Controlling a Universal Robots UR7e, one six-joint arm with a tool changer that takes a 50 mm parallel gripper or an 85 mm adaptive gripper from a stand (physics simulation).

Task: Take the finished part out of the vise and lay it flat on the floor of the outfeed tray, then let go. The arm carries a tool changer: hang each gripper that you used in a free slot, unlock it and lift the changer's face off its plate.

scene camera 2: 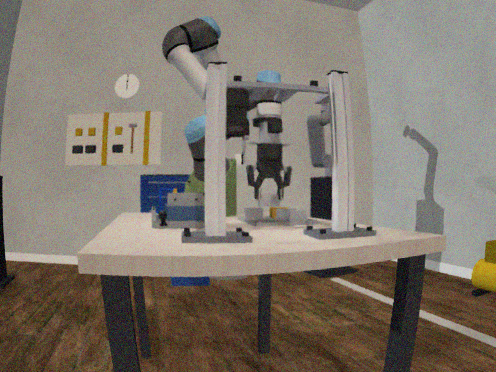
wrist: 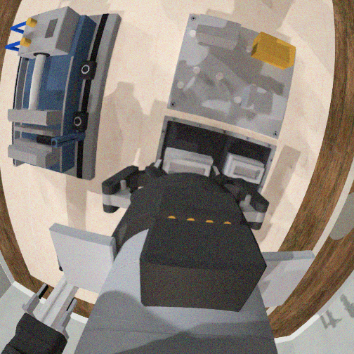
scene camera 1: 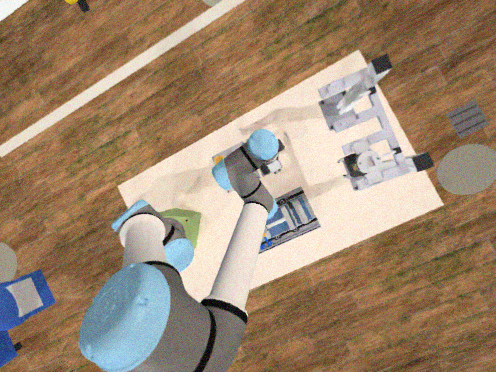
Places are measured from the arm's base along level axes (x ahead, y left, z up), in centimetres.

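Pixels of known places: hand, its tool point: (scene camera 2: 269, 138).
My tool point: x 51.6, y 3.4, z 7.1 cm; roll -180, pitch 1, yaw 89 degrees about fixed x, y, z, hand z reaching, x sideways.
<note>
For each thing: its top centre in the pictures, then the offset to it from my tool point.
- finished part, centre of its top: (scene camera 2: 268, 194) dy -0.2, dx -0.5, dz -16.6 cm
- blue vise, centre of its top: (scene camera 2: 181, 191) (scene camera 1: 279, 223) dy -24.6, dx -10.9, dz -15.9 cm
My gripper (wrist: 188, 171) (scene camera 2: 269, 197), the adaptive one, is shut on the finished part (wrist: 188, 155) (scene camera 2: 268, 191), a light grey block with a shallow pocket. The part is held over the left half of the outfeed tray (wrist: 191, 134), a dark-floored box with a thin grey rim. The gripper covers the part's near side, and its exact height above the floor is hard to tell. A second light grey part (wrist: 245, 164) lies in the tray's right half. The blue vise (wrist: 56, 89) (scene camera 1: 301, 210) stands to the left in the wrist view. Its jaws (wrist: 34, 117) stand apart.
A grey plate (wrist: 205, 92) with a yellow block (wrist: 273, 50) stands beyond the tray. The tool stand (scene camera 2: 216, 150) (scene camera 1: 385, 120) rises at the table end; another gripper (scene camera 2: 237, 112) (wrist: 52, 310) hangs in one slot. A second arm stands by a green block (scene camera 1: 192, 227).
</note>
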